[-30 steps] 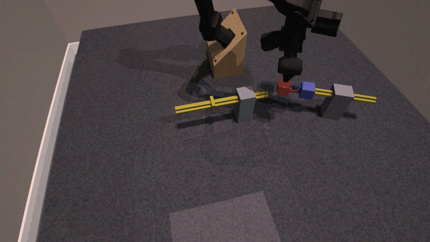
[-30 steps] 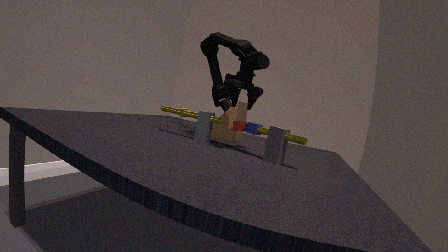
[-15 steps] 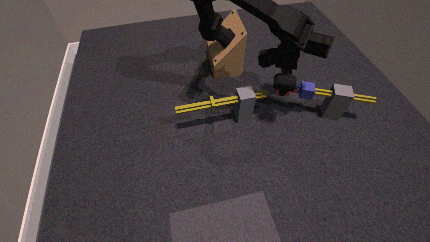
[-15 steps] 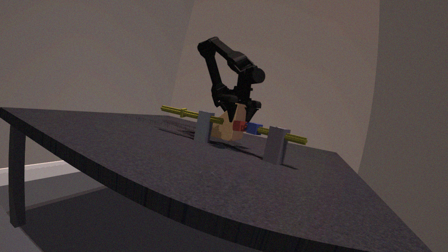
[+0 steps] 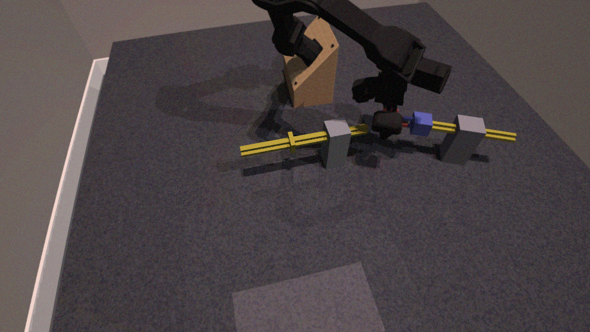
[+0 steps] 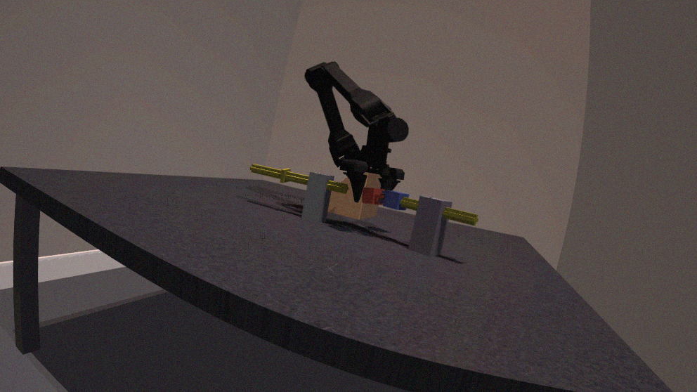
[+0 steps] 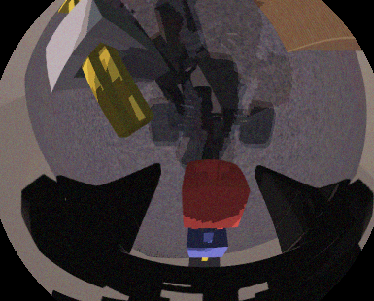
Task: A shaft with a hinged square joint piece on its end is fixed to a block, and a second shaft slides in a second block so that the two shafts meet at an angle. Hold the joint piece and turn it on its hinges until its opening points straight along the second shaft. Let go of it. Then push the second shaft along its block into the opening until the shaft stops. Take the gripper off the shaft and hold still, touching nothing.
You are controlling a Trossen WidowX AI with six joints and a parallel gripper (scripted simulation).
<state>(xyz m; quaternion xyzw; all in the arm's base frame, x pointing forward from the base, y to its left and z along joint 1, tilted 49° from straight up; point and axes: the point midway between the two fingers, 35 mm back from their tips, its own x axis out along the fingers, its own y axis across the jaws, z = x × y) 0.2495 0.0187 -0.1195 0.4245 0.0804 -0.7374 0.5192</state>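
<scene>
Now: gripper tip 20 mm below the red joint piece, 10 mm to the right of it and 10 mm short of it.
</scene>
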